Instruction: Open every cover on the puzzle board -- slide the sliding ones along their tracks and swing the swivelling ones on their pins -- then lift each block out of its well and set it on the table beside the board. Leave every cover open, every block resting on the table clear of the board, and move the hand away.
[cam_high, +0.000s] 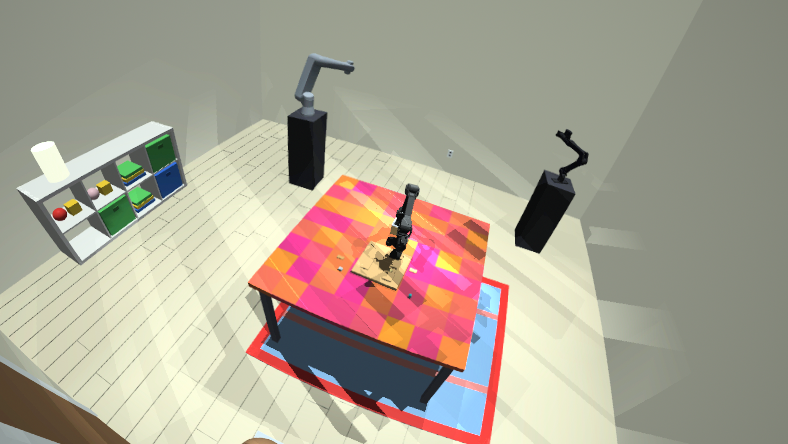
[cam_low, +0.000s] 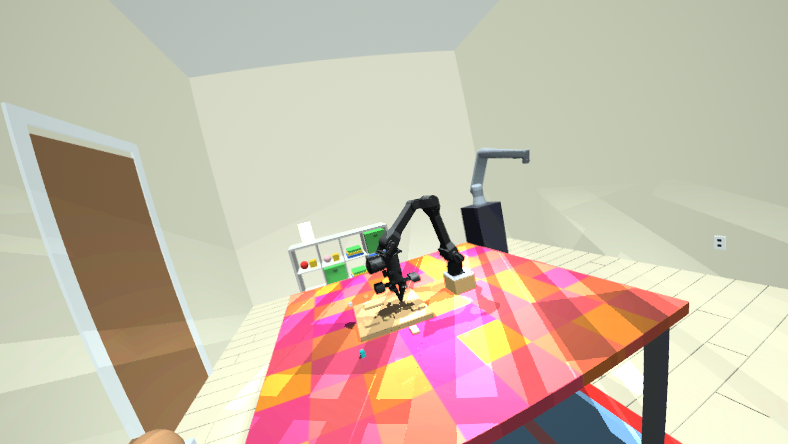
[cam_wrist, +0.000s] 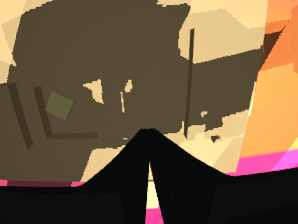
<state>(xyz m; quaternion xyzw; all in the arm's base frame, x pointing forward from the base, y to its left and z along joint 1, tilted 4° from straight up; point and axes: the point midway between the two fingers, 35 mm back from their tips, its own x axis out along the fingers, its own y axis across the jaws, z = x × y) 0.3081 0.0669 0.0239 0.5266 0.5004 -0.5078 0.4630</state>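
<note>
My gripper tip is 3 cm short of the tan wooden puzzle board, 8 cm to the left of it and 5 cm above it. Round my gripper tip: cyan block: 21 cm ahead, 15 cm to the left, 6 cm below.
</note>
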